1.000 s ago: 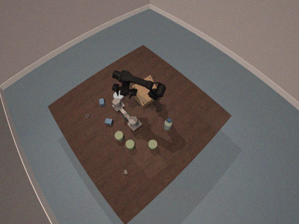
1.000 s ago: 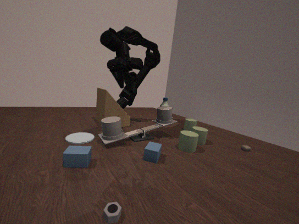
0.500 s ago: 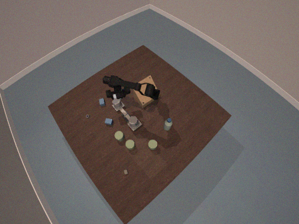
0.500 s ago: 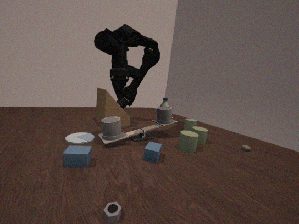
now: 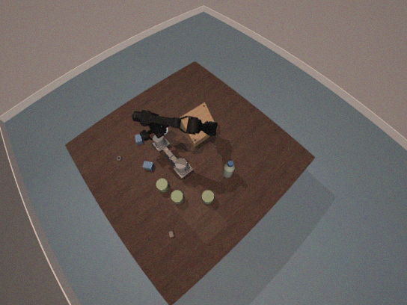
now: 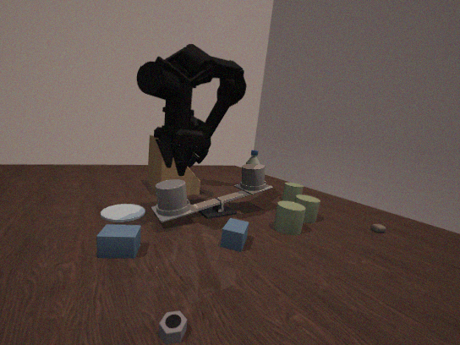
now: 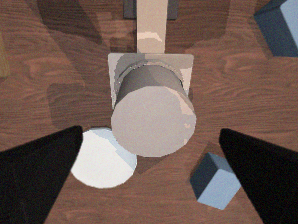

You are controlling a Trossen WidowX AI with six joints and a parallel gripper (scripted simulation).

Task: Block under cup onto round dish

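Now: the grey cup 6 cm below my gripper tip and 2 cm to the right of it. Also, from my gripper tip: round dish (12 cm below, 9 cm to the right, 8 cm behind); grey nut (27 cm ahead, 14 cm to the right, 11 cm below); grey block (8 cm below).
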